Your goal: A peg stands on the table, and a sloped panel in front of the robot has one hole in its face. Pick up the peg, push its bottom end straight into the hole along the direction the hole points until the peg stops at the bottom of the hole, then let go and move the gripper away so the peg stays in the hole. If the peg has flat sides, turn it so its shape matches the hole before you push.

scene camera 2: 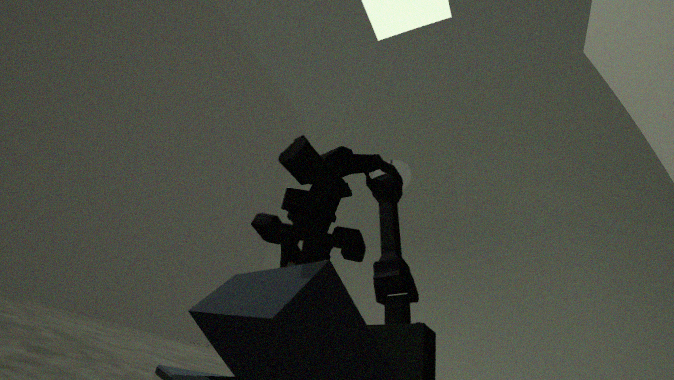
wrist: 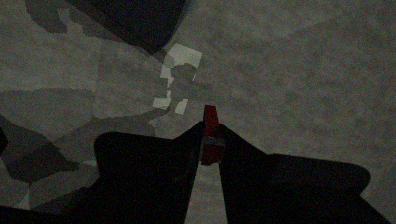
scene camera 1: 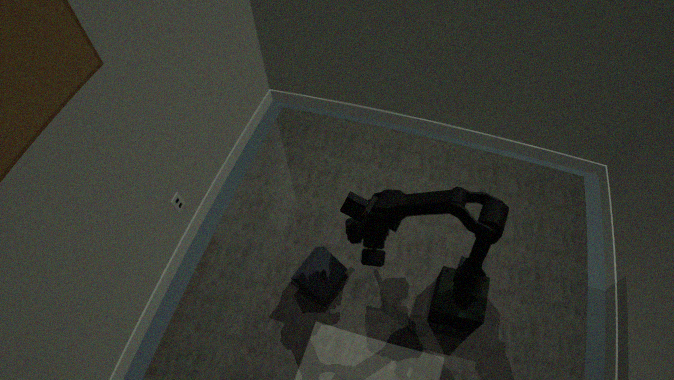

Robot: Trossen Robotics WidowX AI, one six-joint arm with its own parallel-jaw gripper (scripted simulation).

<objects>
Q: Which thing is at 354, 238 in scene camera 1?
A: My gripper.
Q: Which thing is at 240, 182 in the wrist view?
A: My gripper.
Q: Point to a sloped panel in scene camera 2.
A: At 295, 315
</objects>
